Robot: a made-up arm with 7 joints. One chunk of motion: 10 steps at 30 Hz.
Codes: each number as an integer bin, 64 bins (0 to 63) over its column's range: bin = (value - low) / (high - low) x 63, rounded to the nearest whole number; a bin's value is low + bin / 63 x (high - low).
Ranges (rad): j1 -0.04..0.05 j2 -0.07..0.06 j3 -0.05..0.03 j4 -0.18..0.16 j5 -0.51..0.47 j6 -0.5..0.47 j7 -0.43..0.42
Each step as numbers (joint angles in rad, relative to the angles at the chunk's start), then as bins.
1 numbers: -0.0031 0.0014 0.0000 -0.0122 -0.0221 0.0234 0.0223
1 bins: 26 35 39 31 31 34 34
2 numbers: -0.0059 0.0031 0.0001 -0.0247 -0.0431 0.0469 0.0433
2 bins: 24 35 39 29 30 36 35
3 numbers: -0.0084 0.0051 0.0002 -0.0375 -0.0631 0.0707 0.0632
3 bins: 22 36 40 26 29 37 37
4 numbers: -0.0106 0.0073 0.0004 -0.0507 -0.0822 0.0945 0.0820
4 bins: 21 37 40 24 28 39 38
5 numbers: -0.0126 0.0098 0.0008 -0.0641 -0.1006 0.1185 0.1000
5 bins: 19 39 40 21 26 40 39
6 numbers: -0.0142 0.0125 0.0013 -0.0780 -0.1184 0.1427 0.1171
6 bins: 18 40 40 19 25 42 41
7 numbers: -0.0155 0.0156 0.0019 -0.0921 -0.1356 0.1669 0.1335
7 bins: 17 41 41 16 24 43 42
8 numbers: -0.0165 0.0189 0.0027 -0.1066 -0.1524 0.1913 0.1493
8 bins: 16 43 42 14 23 45 43
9 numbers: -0.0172 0.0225 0.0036 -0.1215 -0.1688 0.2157 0.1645
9 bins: 16 45 42 11 22 46 44
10 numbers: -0.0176 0.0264 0.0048 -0.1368 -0.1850 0.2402 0.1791
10 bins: 16 47 43 8 21 48 45
